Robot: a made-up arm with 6 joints.
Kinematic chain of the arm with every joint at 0, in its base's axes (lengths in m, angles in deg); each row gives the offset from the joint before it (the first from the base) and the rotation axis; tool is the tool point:
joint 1: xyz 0 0 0.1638 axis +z
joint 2: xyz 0 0.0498 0 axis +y
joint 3: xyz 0 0 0.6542 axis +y
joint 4: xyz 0 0 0.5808 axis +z
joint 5: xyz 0 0 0 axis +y
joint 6: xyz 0 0 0.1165 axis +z
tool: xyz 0 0 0
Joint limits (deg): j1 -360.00..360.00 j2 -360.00..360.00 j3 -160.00..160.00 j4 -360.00..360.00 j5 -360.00..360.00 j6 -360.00..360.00
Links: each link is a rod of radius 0.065 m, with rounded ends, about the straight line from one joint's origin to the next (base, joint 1, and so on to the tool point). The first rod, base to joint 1, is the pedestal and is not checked.
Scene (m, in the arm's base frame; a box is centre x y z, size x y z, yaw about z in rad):
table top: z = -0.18
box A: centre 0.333 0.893 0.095 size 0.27 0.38 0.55 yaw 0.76
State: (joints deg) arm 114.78 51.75 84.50 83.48 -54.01 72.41
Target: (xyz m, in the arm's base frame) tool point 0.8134 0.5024 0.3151
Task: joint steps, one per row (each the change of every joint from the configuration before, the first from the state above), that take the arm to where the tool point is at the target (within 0.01 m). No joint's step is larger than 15 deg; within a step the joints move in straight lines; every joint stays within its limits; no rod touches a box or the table.
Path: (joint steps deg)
1: -5.77 -5.65 12.58 -3.20 3.41 3.32
2: -5.78 -5.66 12.59 -3.20 3.41 3.31
3: -5.77 -5.65 12.58 -3.19 3.41 3.32
4: -5.77 -5.65 12.58 -3.20 3.41 3.31
5: -5.77 -5.66 12.59 -3.20 3.41 3.32
6: -5.78 -5.65 12.58 -3.20 3.41 3.32
7: -11.26 6.34 -12.05 -1.63 -4.31 0.60
8: -11.27 6.33 -12.04 -1.63 -4.30 0.61
9: -11.26 6.34 -12.05 -1.63 -4.31 0.61
10: -11.26 6.33 -12.05 -1.63 -4.30 0.61
11: -11.27 6.34 -12.04 -1.63 -4.31 0.61
12: 5.47 -4.74 -7.84 14.07 -2.72 -11.47
13: 5.48 -4.74 -7.83 14.07 -2.71 -11.47

